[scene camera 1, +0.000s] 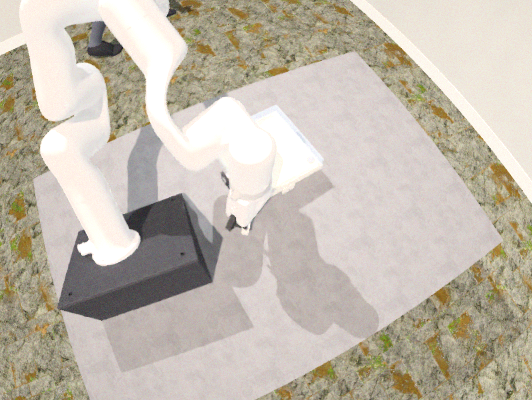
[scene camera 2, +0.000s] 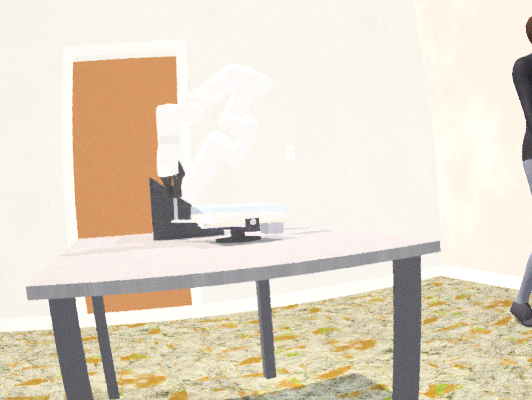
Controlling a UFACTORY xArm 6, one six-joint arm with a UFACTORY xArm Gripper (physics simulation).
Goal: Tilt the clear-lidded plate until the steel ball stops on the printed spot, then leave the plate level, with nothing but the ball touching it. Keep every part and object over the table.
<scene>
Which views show my gripper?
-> Scene camera 1 and scene camera 2: all of them.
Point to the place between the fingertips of my gripper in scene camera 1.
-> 246, 217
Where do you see a pivot stand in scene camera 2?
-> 237, 233
</scene>
